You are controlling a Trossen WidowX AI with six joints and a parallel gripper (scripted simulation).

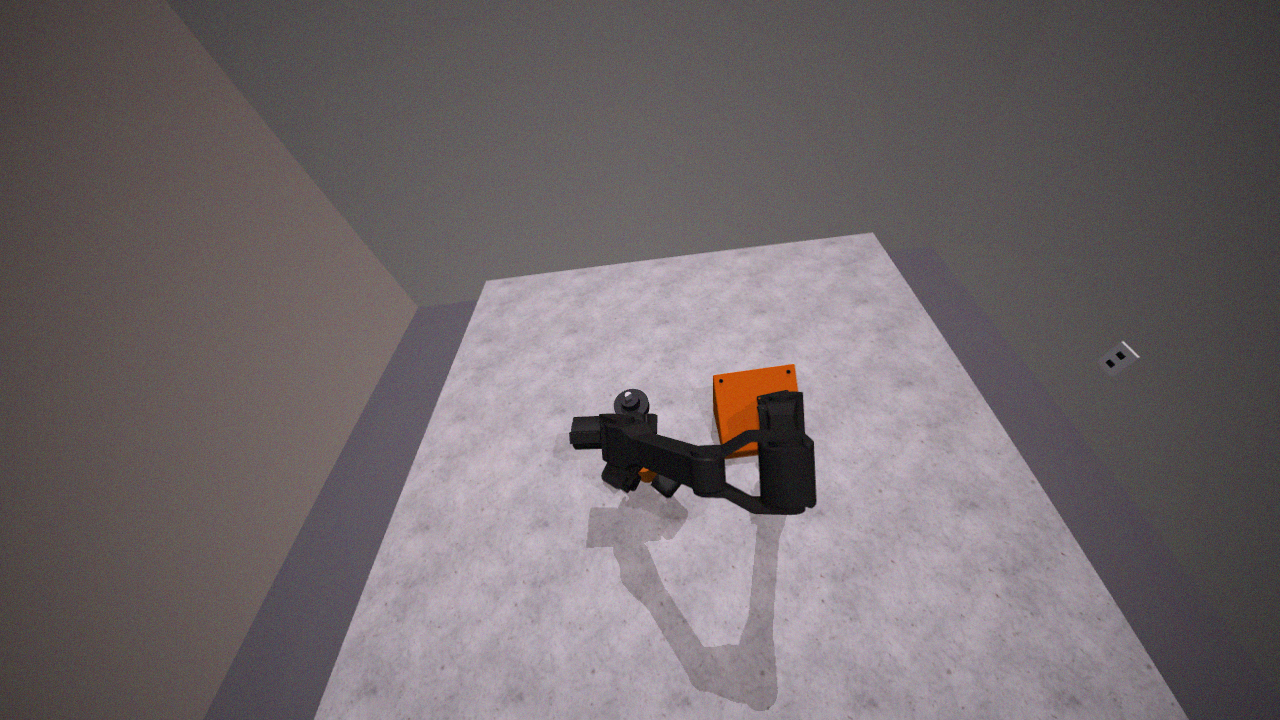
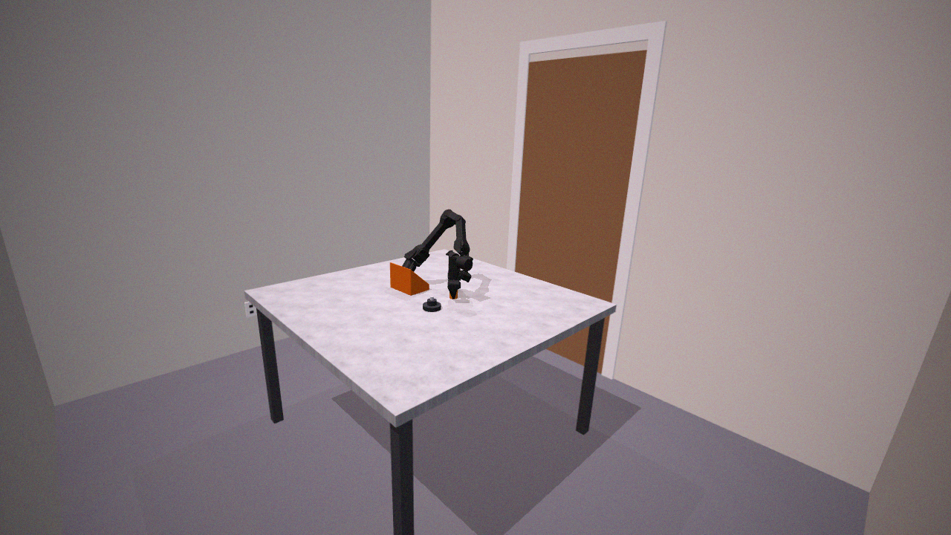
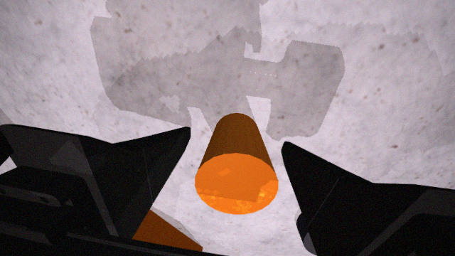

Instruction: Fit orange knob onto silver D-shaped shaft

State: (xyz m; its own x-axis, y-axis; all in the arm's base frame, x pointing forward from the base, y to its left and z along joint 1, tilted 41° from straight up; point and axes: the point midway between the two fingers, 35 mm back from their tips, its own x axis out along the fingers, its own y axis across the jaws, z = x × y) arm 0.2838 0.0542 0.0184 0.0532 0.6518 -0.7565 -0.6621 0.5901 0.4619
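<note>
Now: gripper tip 30 mm below the orange knob. Also, from my gripper tip: round pedestal (170 mm to the right, 20 mm ahead, 20 mm above).
</note>
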